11 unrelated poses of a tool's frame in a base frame.
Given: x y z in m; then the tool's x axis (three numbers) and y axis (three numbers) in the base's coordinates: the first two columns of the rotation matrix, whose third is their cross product.
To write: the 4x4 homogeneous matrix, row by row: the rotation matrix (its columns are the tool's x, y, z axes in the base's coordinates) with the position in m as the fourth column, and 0 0 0 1 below. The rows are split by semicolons. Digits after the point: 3 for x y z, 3 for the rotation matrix.
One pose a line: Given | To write
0.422 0.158 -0.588 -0.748 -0.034 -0.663 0.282 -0.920 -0.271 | -0.748 0.282 -0.601 0.422; -0.034 -0.920 -0.390 0.158; -0.663 -0.271 0.698 -0.588; 0 0 0 1
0.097 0.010 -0.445 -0.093 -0.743 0.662 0.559 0.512 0.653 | -0.093 0.559 -0.824 0.097; -0.743 0.512 0.431 0.010; 0.662 0.653 0.368 -0.445; 0 0 0 1
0.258 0.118 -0.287 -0.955 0.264 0.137 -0.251 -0.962 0.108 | -0.955 -0.251 0.160 0.258; 0.264 -0.962 0.069 0.118; 0.137 0.108 0.985 -0.287; 0 0 0 1
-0.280 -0.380 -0.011 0.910 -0.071 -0.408 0.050 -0.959 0.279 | 0.910 0.050 -0.411 -0.280; -0.071 -0.959 -0.274 -0.380; -0.408 0.279 -0.869 -0.011; 0 0 0 1
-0.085 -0.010 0.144 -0.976 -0.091 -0.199 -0.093 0.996 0.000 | -0.976 -0.093 0.198 -0.085; -0.091 0.996 0.019 -0.010; -0.199 0.000 -0.981 0.144; 0 0 0 1
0.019 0.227 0.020 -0.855 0.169 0.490 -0.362 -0.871 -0.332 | -0.855 -0.362 0.371 0.019; 0.169 -0.871 -0.461 0.227; 0.490 -0.332 0.806 0.020; 0 0 0 1
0.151 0.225 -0.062 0.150 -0.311 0.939 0.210 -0.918 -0.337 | 0.150 0.210 0.967 0.151; -0.311 -0.918 0.248 0.225; 0.939 -0.337 -0.072 -0.062; 0 0 0 1
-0.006 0.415 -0.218 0.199 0.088 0.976 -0.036 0.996 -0.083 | 0.199 -0.036 -0.979 -0.006; 0.088 0.996 -0.019 0.415; 0.976 -0.083 0.201 -0.218; 0 0 0 1
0.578 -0.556 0.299 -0.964 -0.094 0.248 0.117 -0.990 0.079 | -0.964 0.117 0.238 0.578; -0.094 -0.990 0.105 -0.556; 0.248 0.079 0.965 0.299; 0 0 0 1
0.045 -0.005 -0.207 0.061 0.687 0.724 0.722 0.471 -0.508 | 0.061 0.722 -0.690 0.045; 0.687 0.471 0.554 -0.005; 0.724 -0.508 -0.467 -0.207; 0 0 0 1
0.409 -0.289 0.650 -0.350 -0.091 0.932 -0.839 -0.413 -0.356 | -0.350 -0.839 0.417 0.409; -0.091 -0.413 -0.907 -0.289; 0.932 -0.356 0.068 0.650; 0 0 0 1
